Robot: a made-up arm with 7 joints. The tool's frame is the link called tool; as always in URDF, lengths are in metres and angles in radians. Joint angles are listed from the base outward. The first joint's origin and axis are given. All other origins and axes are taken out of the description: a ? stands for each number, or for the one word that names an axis. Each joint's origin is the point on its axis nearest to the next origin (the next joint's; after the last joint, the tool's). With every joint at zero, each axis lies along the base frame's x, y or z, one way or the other. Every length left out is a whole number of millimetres.
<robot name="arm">
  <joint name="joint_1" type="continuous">
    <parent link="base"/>
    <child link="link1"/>
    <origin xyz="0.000 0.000 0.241"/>
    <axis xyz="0 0 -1"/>
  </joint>
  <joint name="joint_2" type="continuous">
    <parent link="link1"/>
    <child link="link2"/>
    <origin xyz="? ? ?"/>
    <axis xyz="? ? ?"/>
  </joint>
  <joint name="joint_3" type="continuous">
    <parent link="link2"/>
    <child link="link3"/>
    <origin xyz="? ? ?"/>
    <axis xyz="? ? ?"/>
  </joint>
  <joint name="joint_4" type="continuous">
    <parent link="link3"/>
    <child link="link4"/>
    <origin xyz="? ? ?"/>
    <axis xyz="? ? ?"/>
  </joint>
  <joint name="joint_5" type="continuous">
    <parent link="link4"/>
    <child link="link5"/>
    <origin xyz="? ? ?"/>
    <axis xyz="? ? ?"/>
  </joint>
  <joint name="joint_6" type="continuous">
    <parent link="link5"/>
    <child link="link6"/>
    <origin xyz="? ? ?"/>
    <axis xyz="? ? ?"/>
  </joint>
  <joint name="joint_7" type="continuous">
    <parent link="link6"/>
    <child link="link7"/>
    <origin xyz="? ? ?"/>
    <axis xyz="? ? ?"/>
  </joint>
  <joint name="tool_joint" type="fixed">
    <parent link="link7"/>
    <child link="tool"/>
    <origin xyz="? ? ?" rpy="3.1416 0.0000 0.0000"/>
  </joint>
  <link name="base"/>
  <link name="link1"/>
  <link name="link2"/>
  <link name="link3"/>
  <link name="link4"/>
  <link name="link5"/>
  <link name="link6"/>
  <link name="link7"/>
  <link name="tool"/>
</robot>
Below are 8 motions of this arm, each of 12 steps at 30 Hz.
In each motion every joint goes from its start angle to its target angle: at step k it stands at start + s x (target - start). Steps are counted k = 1, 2, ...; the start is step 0. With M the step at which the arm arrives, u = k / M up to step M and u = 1 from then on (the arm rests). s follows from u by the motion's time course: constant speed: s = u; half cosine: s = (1 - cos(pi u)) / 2; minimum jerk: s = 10 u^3 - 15 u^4 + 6 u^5.
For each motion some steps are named. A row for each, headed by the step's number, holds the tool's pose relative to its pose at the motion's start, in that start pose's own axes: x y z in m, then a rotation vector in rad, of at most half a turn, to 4 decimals.
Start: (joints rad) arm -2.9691 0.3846 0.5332 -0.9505 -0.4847 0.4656 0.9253
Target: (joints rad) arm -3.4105 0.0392 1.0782 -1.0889 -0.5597 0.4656 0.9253
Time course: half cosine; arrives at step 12
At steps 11, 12:
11: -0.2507 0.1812 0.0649 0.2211 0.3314 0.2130
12: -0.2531 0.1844 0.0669 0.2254 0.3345 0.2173

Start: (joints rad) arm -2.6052 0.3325 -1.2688 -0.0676 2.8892 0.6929 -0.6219
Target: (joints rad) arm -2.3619 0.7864 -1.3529 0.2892 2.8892 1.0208 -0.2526
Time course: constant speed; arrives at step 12
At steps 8, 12:
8: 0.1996 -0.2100 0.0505 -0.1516 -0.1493 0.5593
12: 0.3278 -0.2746 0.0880 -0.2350 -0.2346 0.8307

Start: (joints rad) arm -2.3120 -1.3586 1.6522 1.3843 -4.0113 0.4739 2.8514
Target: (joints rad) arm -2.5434 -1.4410 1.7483 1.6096 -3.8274 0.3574 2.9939
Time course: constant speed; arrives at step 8
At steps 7, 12:
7: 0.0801 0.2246 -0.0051 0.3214 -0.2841 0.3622
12: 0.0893 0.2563 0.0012 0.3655 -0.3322 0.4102

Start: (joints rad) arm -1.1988 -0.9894 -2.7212 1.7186 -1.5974 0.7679 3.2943
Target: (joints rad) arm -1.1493 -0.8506 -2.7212 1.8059 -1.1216 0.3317 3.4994
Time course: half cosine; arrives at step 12
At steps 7, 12:
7: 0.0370 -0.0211 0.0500 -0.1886 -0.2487 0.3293
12: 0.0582 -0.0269 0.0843 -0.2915 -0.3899 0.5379

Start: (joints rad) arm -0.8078 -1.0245 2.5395 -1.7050 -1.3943 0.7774 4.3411
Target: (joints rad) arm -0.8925 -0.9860 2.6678 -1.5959 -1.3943 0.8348 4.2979
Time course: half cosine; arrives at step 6
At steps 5, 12:
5: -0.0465 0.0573 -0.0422 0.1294 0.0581 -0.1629
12: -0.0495 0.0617 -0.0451 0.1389 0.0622 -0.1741

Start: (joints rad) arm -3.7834 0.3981 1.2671 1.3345 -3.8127 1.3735 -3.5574
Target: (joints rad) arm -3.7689 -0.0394 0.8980 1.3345 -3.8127 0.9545 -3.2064
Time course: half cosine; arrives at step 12
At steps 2, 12:
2: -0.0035 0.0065 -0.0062 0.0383 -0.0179 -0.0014
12: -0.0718 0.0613 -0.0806 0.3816 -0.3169 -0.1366

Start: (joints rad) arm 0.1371 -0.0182 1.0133 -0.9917 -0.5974 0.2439 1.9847
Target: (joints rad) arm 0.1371 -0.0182 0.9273 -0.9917 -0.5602 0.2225 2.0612
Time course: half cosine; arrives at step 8
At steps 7, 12:
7: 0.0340 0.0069 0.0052 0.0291 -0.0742 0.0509
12: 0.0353 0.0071 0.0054 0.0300 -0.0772 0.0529

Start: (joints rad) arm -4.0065 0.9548 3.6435 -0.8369 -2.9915 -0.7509 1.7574
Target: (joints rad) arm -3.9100 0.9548 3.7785 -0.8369 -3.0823 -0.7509 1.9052
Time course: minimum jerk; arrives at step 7
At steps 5, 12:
5: 0.0886 -0.0536 0.0200 -0.0815 -0.1034 0.2238
12: 0.1037 -0.0615 0.0244 -0.0960 -0.1199 0.2618

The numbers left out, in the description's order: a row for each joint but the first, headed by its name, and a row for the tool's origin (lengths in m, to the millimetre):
joint_2: xyz 0.000 -0.011 0.000, axis 0 1 0
joint_3: xyz 0.000 0.000 0.462, axis 0 0 -1
joint_4: xyz 0.000 -0.013 0.000, axis 0 1 0
joint_5: xyz 0.000 0.000 0.351, axis 0 0 -1
joint_6: xyz 0.000 0.000 0.000, axis 0 1 0
joint_7: xyz 0.000 0.000 0.140, axis 0 0 -1
tool: xyz 0.000 0.000 0.000

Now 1 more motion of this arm.
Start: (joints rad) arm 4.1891 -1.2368 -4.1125 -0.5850 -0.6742 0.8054 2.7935
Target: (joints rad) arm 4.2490 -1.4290 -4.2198 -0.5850 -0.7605 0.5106 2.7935
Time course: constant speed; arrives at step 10
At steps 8, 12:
8: 0.1075 -0.1048 0.0665 0.0198 -0.3269 -0.1340
12: 0.1331 -0.1312 0.0891 0.0226 -0.4135 -0.1637

